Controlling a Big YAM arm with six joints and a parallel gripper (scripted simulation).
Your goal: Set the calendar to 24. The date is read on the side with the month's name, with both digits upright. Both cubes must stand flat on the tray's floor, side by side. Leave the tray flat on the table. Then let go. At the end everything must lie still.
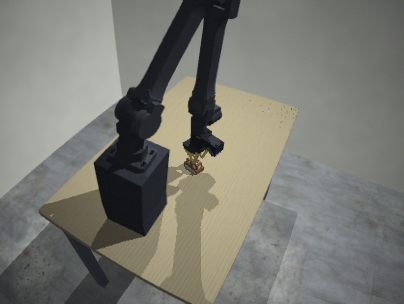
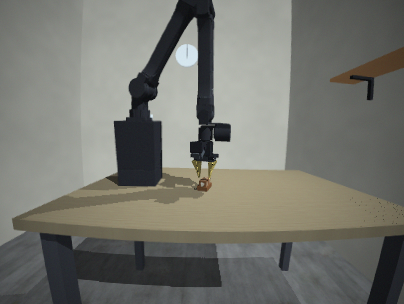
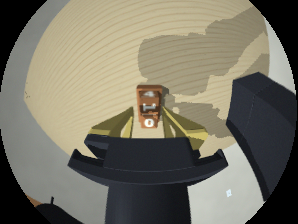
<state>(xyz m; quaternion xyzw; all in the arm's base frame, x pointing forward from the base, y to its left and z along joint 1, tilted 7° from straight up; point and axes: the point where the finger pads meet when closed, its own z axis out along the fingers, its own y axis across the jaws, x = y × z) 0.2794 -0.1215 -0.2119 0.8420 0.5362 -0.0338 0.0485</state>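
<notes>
Right now the brown digit cube is 3 cm below my hand. Round my hand: brown tray (5 cm below, 2 cm to the left).
</notes>
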